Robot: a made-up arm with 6 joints.
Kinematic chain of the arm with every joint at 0, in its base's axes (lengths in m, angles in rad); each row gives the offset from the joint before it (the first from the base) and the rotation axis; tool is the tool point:
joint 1: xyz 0 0 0.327 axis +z
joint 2: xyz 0 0 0 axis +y
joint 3: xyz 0 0 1.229 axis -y
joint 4: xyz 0 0 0 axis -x
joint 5: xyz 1.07 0 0 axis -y
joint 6: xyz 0 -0.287 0 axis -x
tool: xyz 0 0 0
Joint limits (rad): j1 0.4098..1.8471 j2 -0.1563..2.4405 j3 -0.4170..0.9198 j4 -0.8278..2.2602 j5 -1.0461..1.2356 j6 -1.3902..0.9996
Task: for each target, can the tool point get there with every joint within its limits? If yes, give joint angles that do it. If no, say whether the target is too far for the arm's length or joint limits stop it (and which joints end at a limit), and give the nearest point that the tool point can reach.
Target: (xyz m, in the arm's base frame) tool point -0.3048 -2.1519 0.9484
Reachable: no: joint limits stop it (at a limit: joint 2, joint 3, joint 4) | nearest point -0.0494 -0.3485 -0.7091 | short by 2.463 m
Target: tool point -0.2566 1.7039 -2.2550
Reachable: no: too far | nearest point -0.1895 1.2586 -1.5802 | short by 0.811 m
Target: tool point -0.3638 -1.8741 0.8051
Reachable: no: joint limits stop it (at a limit: joint 2, joint 3, joint 4) | nearest point -0.0671 -0.3455 -0.7091 | short by 2.172 m
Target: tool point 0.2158 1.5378 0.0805
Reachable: yes | joints 1.5457 0.9587 -0.3069 0.9056 0.1025 -0.6582
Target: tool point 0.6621 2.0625 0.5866
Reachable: yes | joints 1.3264 1.1102 0.6179 1.0478 -0.1313 0.6720
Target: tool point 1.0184 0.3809 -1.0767
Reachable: yes | joints 0.5875 1.8436 0.0219 0.5312 -0.0699 0.1531
